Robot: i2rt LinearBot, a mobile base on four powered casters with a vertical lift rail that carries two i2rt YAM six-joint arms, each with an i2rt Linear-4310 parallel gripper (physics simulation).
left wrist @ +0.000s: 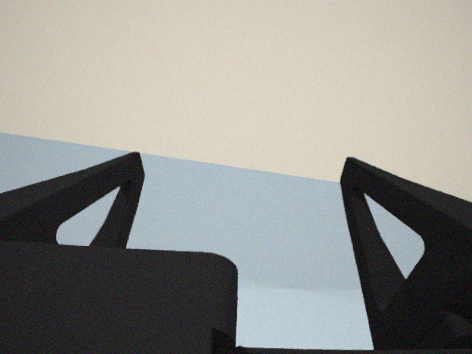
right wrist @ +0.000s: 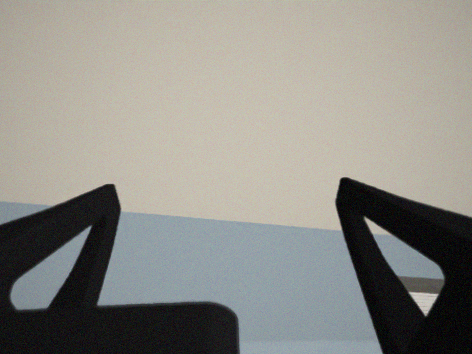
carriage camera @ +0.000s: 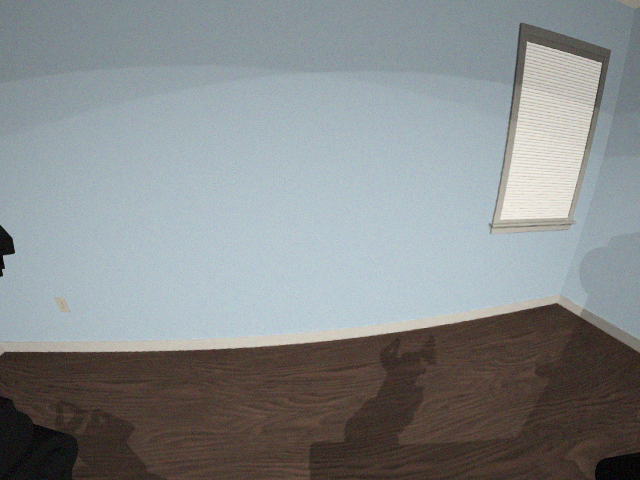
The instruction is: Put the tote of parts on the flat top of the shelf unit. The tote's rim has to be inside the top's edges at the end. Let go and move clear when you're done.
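Frame: origin at the left arm's base, x ahead, y left, z up, level; metres.
Seen in the pictures: left gripper, fingertip midpoint: (left wrist: 241, 165); right gripper, fingertip midpoint: (right wrist: 228, 193).
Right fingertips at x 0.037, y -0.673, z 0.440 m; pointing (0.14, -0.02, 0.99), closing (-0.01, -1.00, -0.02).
Note:
A point is followed by its place in that frame.
The tote of parts and the shelf unit do not show in any of the three views. My left gripper (left wrist: 241, 165) @[x 0.049, y 0.002, z 0.431 m] is open, its two black fingers wide apart with wall and ceiling showing between them. My right gripper (right wrist: 228, 193) @[x 0.037, y -0.673, z 0.440 m] is open in the same way, with wall and ceiling between its fingers. Both wrist views look upward past the fingertips. In the carriage camera view, dark parts of the robot show at the left edge and at the bottom right corner.
A blue wall (carriage camera: 289, 206) @[x 1.297, y -0.091, z 0.124 m] with a white baseboard (carriage camera: 258, 341) @[x 1.234, y 0.164, z -0.806 m] stands beyond the brown wood floor (carriage camera: 232, 397) @[x 0.813, y 0.211, z -0.854 m]. A window (carriage camera: 550, 134) @[x 1.640, y -1.872, z 0.617 m] with a closed blind is at the right, near the room's corner. An outlet plate (carriage camera: 62, 304) @[x 0.991, y 1.453, z -0.450 m] is low at the left. Shadows of the robot fall on the floor.

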